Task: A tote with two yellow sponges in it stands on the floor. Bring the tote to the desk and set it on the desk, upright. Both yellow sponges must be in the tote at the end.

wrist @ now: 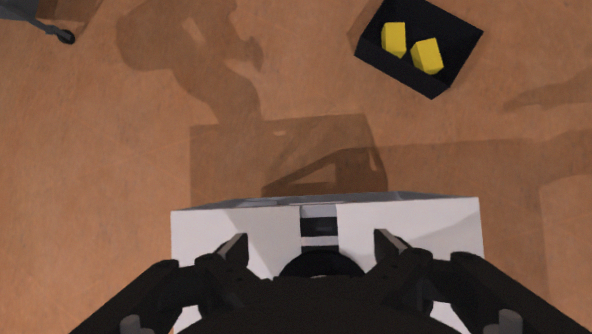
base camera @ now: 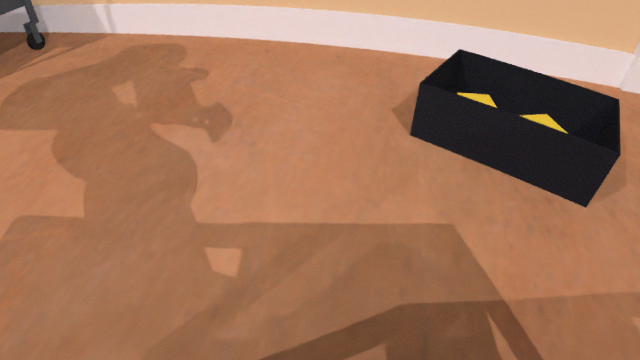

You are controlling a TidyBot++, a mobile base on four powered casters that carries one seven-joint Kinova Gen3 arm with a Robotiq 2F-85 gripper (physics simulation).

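Places are measured from the arm's base along level axes (x right, y ahead, z up), in centimetres.
Pixels of known places: gripper, between the fingertips: (wrist: 310,245).
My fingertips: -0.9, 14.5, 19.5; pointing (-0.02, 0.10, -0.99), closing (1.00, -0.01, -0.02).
Observation:
Ahead of a thing's pixels: the offset from my fingertips to its top centre, as dx, dy, dz.
A black open-topped tote @[+34.9, +46.3, -49.1] (base camera: 505,135) (wrist: 392,75) stands upright on the floor, at the right in the base camera view and at the upper right in the wrist view. Two yellow sponges lie inside it, side by side and a little apart: one sponge @[+29.4, +49.4, -54.3] (base camera: 479,98) (wrist: 394,38) on the left, the other sponge @[+39.5, +42.7, -54.3] (base camera: 545,122) (wrist: 427,56) on the right. My gripper (wrist: 310,245) is open and empty, above my own white base, well away from the tote. The desk cannot be made out in these views.
A dark grey leg with a black caster (base camera: 36,41) (wrist: 66,36) stands at the upper left. A white baseboard (base camera: 240,25) and tan wall run behind the tote. My white base (wrist: 250,225) lies under the gripper. Shadows of the arm and base fall across the floor.

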